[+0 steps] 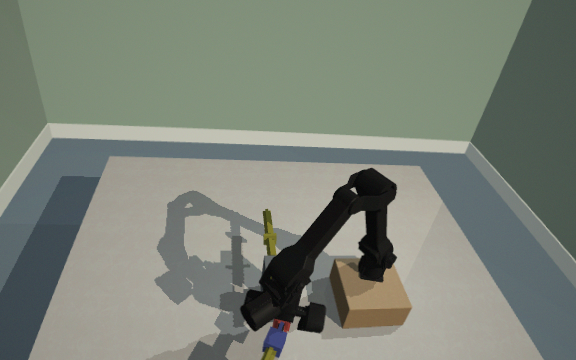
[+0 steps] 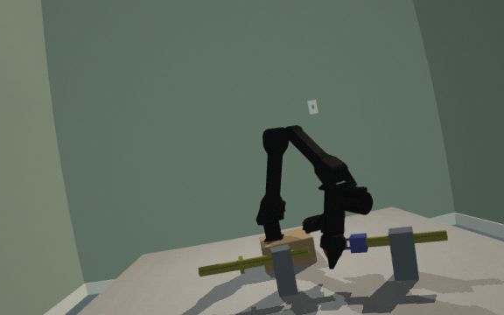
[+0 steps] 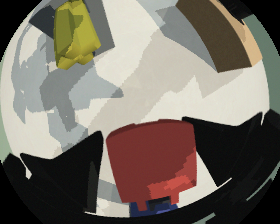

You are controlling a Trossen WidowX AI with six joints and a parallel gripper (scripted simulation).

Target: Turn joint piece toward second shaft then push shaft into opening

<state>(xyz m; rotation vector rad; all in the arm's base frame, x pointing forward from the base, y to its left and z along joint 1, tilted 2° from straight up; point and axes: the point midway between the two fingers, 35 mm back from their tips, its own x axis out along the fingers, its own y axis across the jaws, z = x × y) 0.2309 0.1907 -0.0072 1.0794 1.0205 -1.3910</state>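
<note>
My gripper tip is 10 mm to the right of the red square joint piece and 40 mm below it.
</note>
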